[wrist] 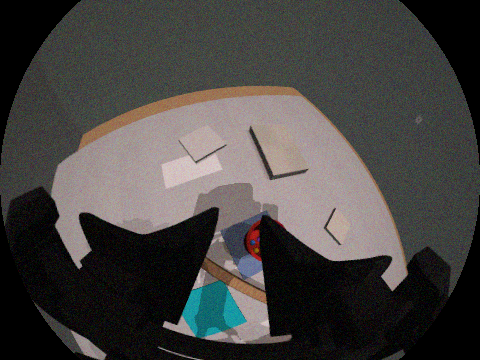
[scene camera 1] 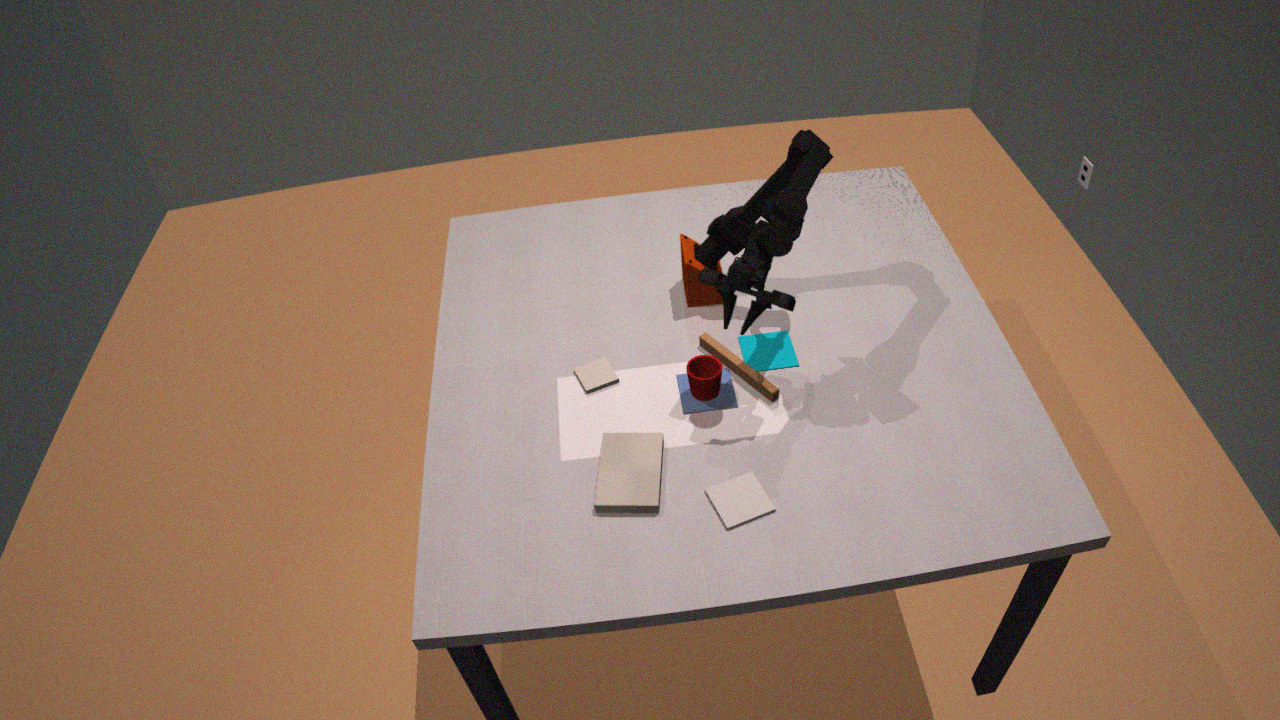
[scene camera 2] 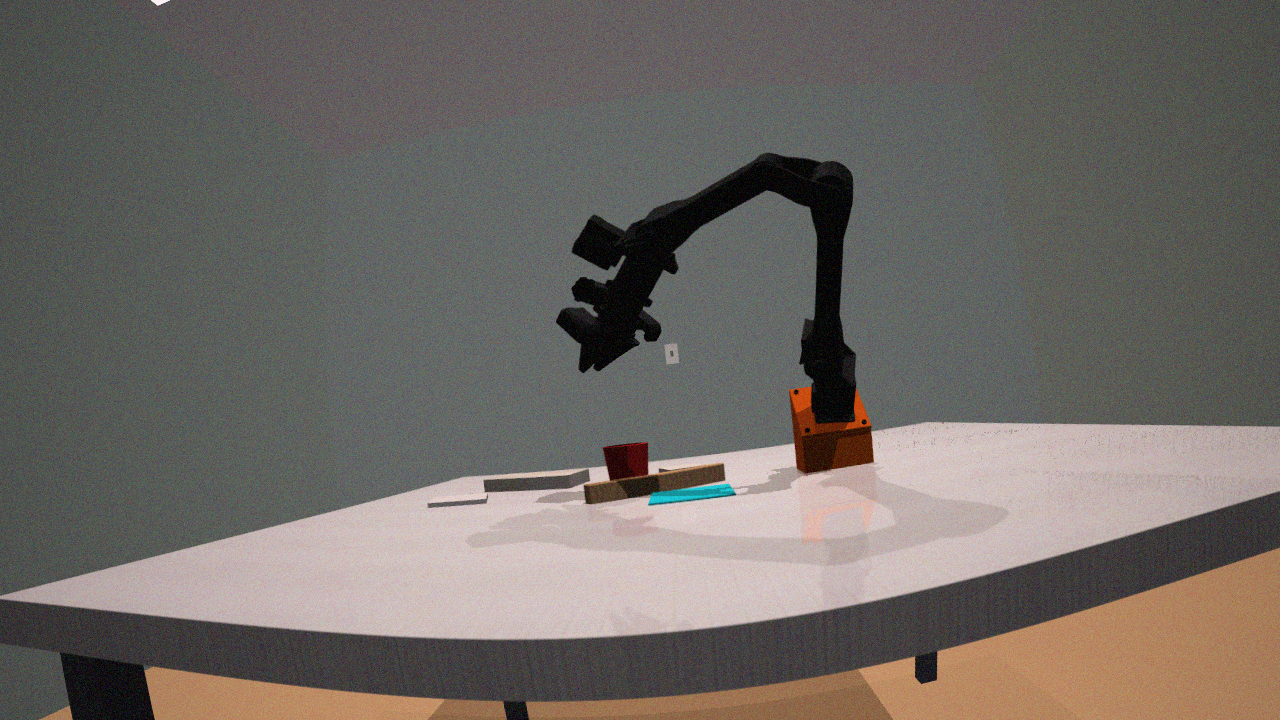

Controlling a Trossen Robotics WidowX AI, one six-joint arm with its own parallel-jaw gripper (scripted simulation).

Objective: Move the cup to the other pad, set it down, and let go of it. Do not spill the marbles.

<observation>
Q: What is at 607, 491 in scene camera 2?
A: A wooden bar.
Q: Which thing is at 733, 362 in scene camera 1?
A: A wooden bar.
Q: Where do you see a thick grey slab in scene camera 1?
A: At 629, 476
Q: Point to a cyan pad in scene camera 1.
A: At 768, 351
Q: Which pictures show my gripper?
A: The wrist view, scene camera 1 and scene camera 2: all of them.
</observation>
